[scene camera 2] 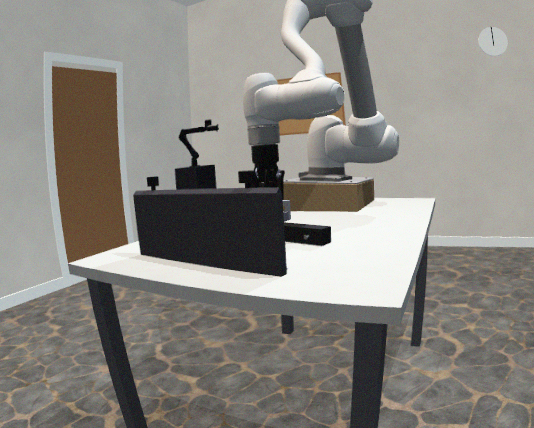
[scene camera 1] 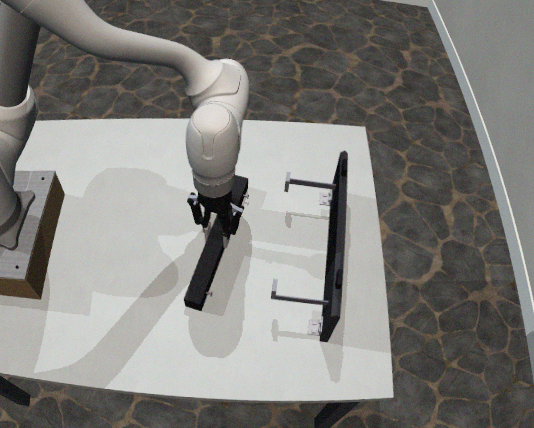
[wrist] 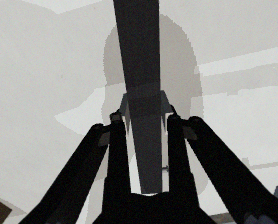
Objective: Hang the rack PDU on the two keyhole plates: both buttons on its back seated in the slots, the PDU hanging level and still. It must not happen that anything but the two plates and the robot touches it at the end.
Scene:
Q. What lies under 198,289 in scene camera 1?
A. A rack PDU.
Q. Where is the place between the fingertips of my gripper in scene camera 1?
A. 217,240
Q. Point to a black panel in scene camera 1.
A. At 329,323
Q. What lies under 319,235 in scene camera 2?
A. A rack PDU.

